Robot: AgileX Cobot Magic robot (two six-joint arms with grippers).
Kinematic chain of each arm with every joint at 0, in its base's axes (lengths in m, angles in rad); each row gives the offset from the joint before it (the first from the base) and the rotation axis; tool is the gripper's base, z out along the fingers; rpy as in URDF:
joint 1: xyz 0 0 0.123 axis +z
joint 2: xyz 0 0 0 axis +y
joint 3: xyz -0.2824 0 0.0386 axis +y
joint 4: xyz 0.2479 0 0.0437 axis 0.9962 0 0.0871
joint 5: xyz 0 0 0 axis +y
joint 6: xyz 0.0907 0 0.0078 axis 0.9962 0 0.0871
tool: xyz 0 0 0 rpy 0 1.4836 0
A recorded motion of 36 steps. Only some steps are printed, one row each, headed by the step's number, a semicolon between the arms.
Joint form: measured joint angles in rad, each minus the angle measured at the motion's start. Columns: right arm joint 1, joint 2, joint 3, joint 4, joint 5, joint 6; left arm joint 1, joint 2, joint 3, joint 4, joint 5, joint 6.
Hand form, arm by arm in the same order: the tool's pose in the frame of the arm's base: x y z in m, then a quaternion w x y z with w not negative. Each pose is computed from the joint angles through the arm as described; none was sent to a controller.
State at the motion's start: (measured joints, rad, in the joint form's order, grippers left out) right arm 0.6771 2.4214 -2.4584 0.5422 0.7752 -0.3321; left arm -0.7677 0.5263 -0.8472 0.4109 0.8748 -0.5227
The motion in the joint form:
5: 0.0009 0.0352 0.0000 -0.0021 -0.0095 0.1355; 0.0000 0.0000 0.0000 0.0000 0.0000 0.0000
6: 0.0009 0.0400 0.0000 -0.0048 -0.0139 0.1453; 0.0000 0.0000 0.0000 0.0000 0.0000 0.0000
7: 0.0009 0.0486 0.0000 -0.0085 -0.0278 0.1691; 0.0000 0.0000 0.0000 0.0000 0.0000 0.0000
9: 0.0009 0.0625 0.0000 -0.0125 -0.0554 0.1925; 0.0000 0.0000 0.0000 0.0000 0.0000 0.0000
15: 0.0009 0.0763 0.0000 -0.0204 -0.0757 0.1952; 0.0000 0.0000 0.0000 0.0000 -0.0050 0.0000
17: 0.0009 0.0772 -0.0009 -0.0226 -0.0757 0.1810; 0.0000 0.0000 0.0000 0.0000 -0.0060 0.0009
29: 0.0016 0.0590 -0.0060 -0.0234 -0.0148 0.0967; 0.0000 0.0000 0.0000 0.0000 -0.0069 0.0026
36: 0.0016 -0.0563 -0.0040 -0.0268 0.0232 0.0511; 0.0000 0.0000 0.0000 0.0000 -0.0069 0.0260
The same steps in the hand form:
5: 0.4166 0.3772 0.2678 0.34506 -0.28335 0.82686 0.34198; 0.0738 -0.0324 0.3822 0.53161 0.13090 0.82372 -0.14743
6: 0.4175 0.3776 0.2653 0.34377 -0.27884 0.82890 0.34206; 0.0738 -0.0324 0.3822 0.53161 0.13090 0.82372 -0.14743
7: 0.4195 0.3783 0.2612 0.34280 -0.26673 0.83242 0.34412; 0.0738 -0.0324 0.3822 0.53161 0.13090 0.82372 -0.14743
9: 0.4229 0.3796 0.2549 0.34572 -0.25204 0.83498 0.34605; 0.0738 -0.0324 0.3822 0.53161 0.13090 0.82372 -0.14743
15: 0.4259 0.3806 0.2481 0.34980 -0.24836 0.83592 0.34234; 0.0739 -0.0326 0.3826 0.53323 0.13124 0.82239 -0.14874
17: 0.4260 0.3805 0.2478 0.35260 -0.25478 0.83419 0.33894; 0.0739 -0.0327 0.3826 0.53362 0.13168 0.82206 -0.14876
29: 0.4200 0.3788 0.2559 0.34972 -0.30262 0.82532 0.32399; 0.0739 -0.0327 0.3827 0.53404 0.13244 0.82170 -0.14854
36: 0.4031 0.3664 0.3167 0.38824 -0.33078 0.79554 0.32706; 0.0739 -0.0327 0.3827 0.53574 0.14205 0.82010 -0.14229

